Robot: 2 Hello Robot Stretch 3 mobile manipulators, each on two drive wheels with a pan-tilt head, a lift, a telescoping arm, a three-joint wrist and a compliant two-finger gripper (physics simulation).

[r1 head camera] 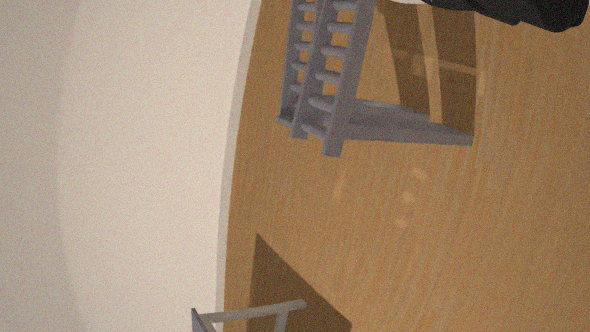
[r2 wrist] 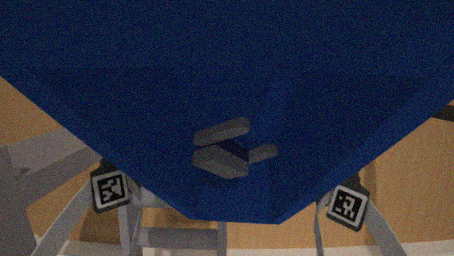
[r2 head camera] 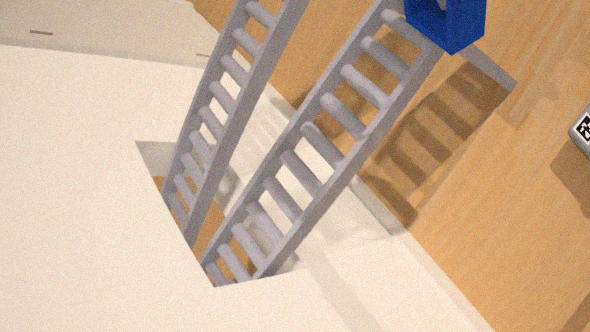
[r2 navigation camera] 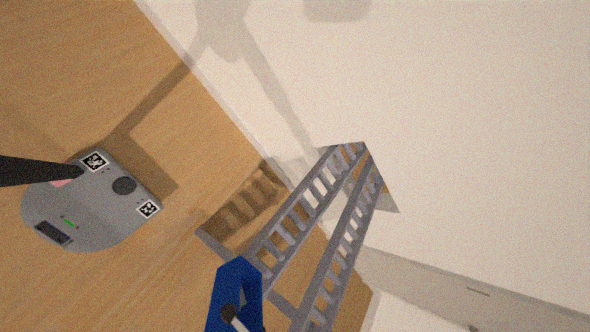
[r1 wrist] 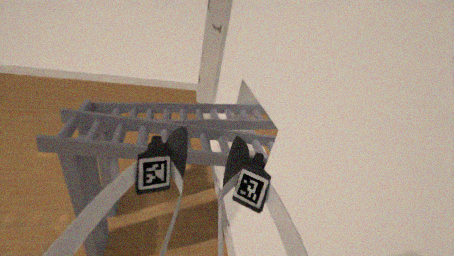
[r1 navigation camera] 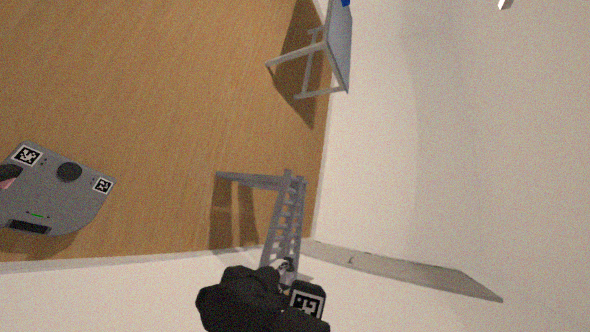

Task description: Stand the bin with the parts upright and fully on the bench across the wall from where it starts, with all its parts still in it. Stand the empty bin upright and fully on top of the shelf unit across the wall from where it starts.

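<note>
The blue bin [r2 head camera: 467, 25] [r2 navigation camera: 225, 290] [r2 wrist: 225, 40] is at r2's gripper [r2 wrist: 230, 192], which is shut on it. Several grey parts [r2 wrist: 220, 161] lie inside in the r2 wrist view. In the r2 head view the bin overlaps the near end of a roller track [r2 head camera: 343, 175]; whether it touches is unclear. r1's gripper [r1 wrist: 207, 150] is open and empty, in front of the two roller tracks [r1 wrist: 110, 147]. A blue object [r1 navigation camera: 345, 2], partly cut off, is on a grey bench [r1 navigation camera: 340, 40] at the top of the r1 navigation view. The shelf unit does not clearly show.
Two sloping roller tracks [r1 navigation camera: 277, 215] [r2 navigation camera: 318, 275] run through an opening in the pale wall [r2 head camera: 100, 200]. Their stand [r1 head camera: 390, 131] spreads over the floor. A bench leg [r1 head camera: 250, 313] shows low in the r1 head view. Robot bases [r1 navigation camera: 60, 200] [r2 navigation camera: 90, 205] stand near the wall.
</note>
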